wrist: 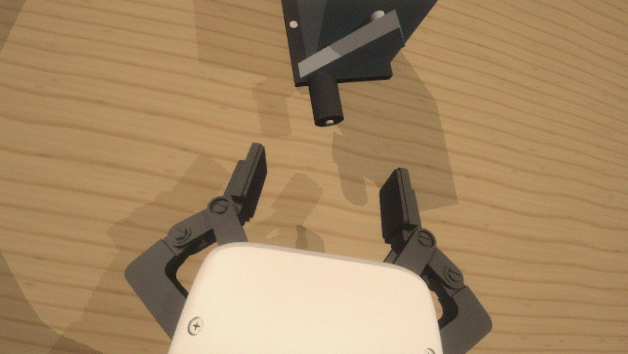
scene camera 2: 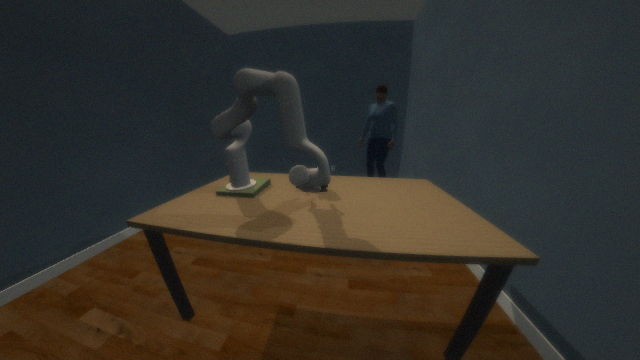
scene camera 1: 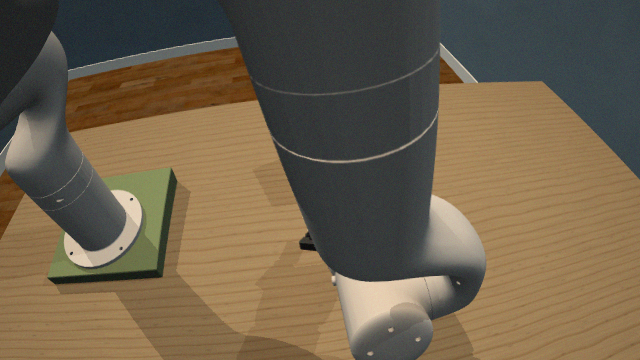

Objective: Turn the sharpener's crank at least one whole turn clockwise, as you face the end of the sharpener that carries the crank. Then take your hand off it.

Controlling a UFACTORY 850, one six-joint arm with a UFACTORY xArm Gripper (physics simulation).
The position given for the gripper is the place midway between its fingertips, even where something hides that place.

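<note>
A black handle [wrist: 326, 105] is visible, together with the gripper [wrist: 327, 168].
</note>
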